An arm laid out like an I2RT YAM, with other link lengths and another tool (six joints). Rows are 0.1 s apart.
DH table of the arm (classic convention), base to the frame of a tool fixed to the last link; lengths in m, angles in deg. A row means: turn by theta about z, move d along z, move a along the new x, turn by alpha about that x. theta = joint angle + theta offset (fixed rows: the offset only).
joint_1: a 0.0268  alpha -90  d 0.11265  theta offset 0
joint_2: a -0.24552  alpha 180  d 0  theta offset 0
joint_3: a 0.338  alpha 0  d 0  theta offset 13.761
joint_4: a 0.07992  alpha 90  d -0.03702  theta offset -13.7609
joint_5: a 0  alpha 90  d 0.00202  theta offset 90
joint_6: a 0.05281  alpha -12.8  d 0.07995  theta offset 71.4
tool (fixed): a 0  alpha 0  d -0.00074  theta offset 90
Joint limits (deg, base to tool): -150..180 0..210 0..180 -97..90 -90..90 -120..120
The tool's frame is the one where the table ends.
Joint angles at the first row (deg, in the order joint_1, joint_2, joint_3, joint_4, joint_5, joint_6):
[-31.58, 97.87, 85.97, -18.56, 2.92, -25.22]
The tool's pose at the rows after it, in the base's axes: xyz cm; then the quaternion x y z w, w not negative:
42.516 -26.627 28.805 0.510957 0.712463 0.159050 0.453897
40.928 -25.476 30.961 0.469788 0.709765 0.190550 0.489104
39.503 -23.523 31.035 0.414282 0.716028 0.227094 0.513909
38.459 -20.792 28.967 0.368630 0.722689 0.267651 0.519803
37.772 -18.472 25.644 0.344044 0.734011 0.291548 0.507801
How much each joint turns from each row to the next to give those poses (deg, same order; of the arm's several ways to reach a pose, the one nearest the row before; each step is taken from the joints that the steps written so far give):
[-1.34, -5.85, -1.83, 1.72, -7.54, 1.13]
[-0.77, -7.09, -5.38, 3.83, -5.26, -0.23]
[-0.14, -7.76, -8.81, 5.84, -6.62, -0.60]
[1.05, -7.09, -10.33, 6.07, -5.54, 0.73]
[1.58, -4.38, -8.69, 4.06, -2.80, 0.07]

